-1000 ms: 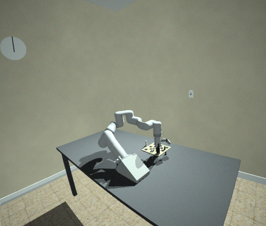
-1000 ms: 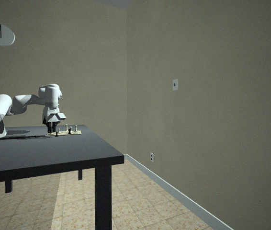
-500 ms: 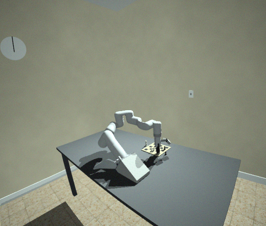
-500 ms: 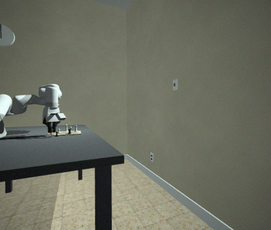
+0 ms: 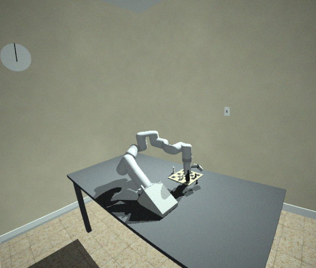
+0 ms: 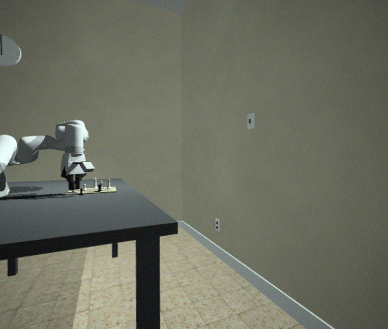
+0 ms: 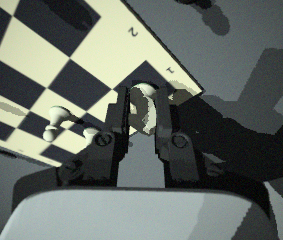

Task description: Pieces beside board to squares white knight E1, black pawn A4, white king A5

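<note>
My gripper is now 10 mm above the white knight. Round my hand: black pawn (30 mm ahead, 70 mm to the right, 30 mm below); then white king (100 mm ahead, 210 mm to the left, 10 mm below); then chessboard (80 mm ahead, 70 mm to the left, 40 mm below).
</note>
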